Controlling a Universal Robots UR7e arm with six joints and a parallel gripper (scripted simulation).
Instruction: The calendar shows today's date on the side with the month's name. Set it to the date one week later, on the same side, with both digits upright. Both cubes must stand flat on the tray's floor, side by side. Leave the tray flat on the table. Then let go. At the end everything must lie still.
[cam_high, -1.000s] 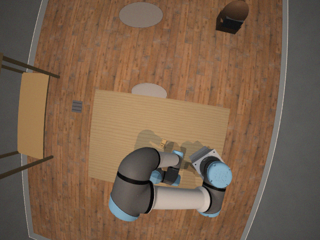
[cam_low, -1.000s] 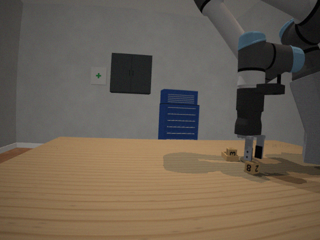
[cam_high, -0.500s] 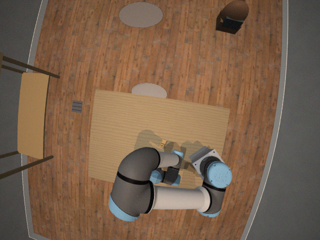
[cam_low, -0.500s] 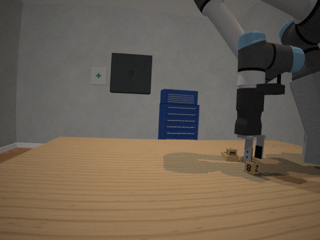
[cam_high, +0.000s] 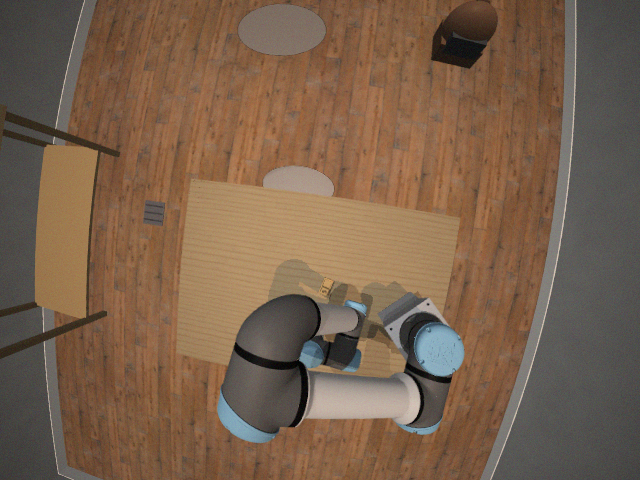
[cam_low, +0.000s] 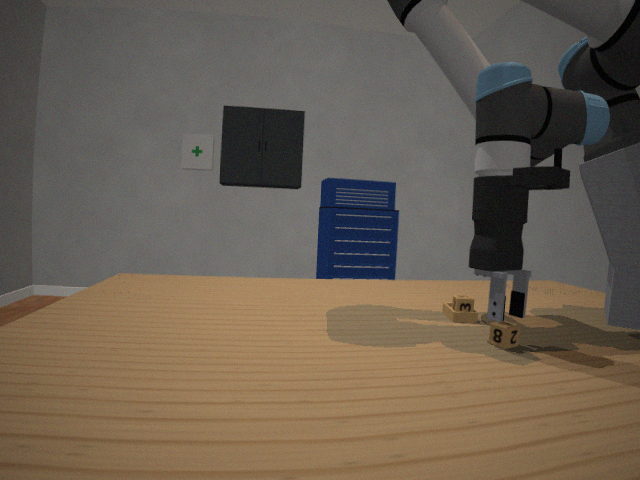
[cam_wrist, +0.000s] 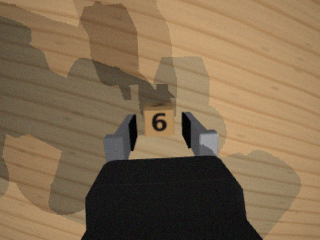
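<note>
My hand is 40 mm above the wooden date cube. The rest, counted from my hand: wooden calendar tray: 20 mm behind, 150 mm to the right, 50 mm below.
</note>
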